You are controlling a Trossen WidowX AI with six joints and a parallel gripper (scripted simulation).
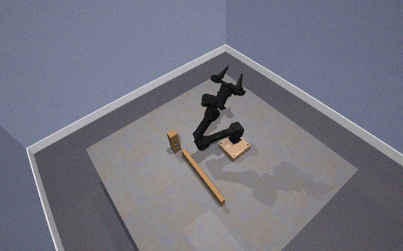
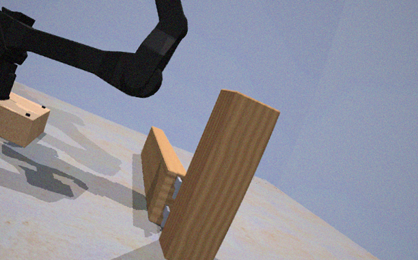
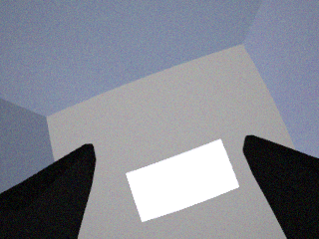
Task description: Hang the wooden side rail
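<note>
The headboard post lies 360 mm ahead of my gripper tip, 140 mm to the right of it and 500 mm below it.
</note>
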